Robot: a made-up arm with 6 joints.
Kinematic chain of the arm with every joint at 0, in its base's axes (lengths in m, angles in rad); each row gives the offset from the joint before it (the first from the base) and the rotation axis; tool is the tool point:
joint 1: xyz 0 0 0.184 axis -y
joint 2: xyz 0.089 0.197 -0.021 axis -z
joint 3: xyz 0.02 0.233 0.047 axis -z
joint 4: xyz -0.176 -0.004 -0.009 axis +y
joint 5: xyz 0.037 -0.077 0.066 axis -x
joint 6: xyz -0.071 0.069 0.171 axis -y
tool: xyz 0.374 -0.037 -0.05
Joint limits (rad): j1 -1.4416..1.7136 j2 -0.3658..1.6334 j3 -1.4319..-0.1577 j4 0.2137..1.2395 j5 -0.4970..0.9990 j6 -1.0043..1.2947
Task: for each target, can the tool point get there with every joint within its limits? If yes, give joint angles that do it. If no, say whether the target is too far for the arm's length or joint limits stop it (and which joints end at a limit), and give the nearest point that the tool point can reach.
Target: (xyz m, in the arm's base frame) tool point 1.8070 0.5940 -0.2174
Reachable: no: too far | nearest point 0.7262 0.3445 0.0227 | short by 1.135 m
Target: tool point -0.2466 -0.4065 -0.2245
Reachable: no: joint limits stop it (at a limit: joint 1, joint 2, joint 4, joint 5) | nearest point -0.0754 -0.2144 -0.1842 | short by 0.260 m
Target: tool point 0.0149 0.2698 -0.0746
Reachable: yes | joints -0.6903 0.2935 -0.9223 0.9864 0.6306 -0.6882
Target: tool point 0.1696 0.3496 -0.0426
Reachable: yes | joints -0.5468 0.3097 -1.1832 0.3615 0.4739 -0.7248
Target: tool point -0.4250 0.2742 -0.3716
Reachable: no: joint limits stop it (at a limit: joint 1, joint 4, joint 5) | nearest point -0.2010 0.2636 -0.2861 | short by 0.240 m
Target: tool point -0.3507 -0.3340 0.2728
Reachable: no: joint limits stop it (at a limit: joint 1, joint 2, joint 5, joint 6) | nearest point -0.3131 -0.2346 0.3151 | short by 0.114 m
